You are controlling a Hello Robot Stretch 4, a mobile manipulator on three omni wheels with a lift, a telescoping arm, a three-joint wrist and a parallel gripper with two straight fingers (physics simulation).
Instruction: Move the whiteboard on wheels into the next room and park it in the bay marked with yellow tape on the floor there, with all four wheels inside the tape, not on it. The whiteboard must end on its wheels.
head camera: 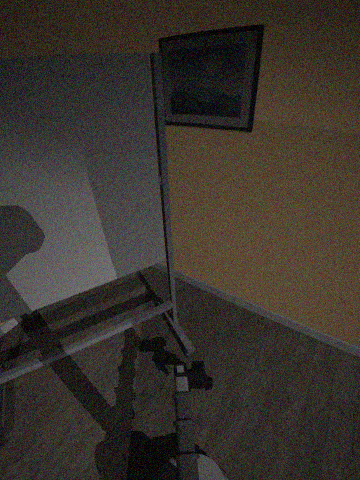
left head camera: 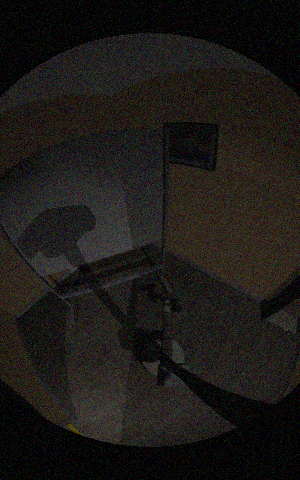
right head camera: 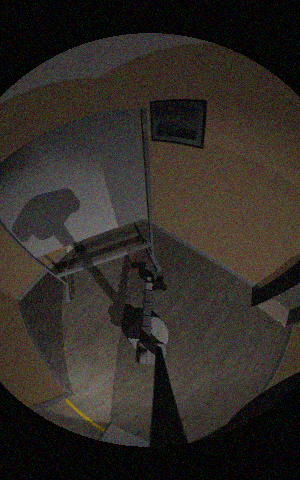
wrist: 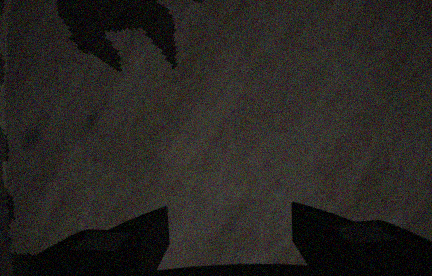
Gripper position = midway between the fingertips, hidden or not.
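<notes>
The gripper [wrist: 230,223] in view. Dark framed picture [head camera: 210,78] in view; also in the left head camera view [left head camera: 194,144] and in the right head camera view [right head camera: 182,121].
</notes>
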